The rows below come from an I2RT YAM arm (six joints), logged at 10 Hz.
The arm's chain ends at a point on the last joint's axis. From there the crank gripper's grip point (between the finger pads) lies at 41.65 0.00 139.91 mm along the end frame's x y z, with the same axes.
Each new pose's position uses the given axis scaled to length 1; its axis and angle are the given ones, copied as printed.
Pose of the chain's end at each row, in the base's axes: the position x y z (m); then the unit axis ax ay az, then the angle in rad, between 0 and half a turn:
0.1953 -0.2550 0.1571 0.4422 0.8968 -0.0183 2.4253
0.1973 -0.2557 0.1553 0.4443 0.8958 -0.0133 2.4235
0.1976 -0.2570 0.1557 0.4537 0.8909 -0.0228 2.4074
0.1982 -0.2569 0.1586 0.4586 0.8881 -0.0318 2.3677
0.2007 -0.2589 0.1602 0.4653 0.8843 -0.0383 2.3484
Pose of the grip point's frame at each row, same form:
0.2586 -0.2712 0.0265 0.4422 0.8968 -0.0183 2.4253
0.2614 -0.2708 0.0250 0.4443 0.8958 -0.0133 2.4235
0.2626 -0.2758 0.0264 0.4537 0.8909 -0.0228 2.4074
0.2668 -0.2804 0.0319 0.4586 0.8881 -0.0318 2.3677
0.2707 -0.2853 0.0349 0.4653 0.8843 -0.0383 2.3484

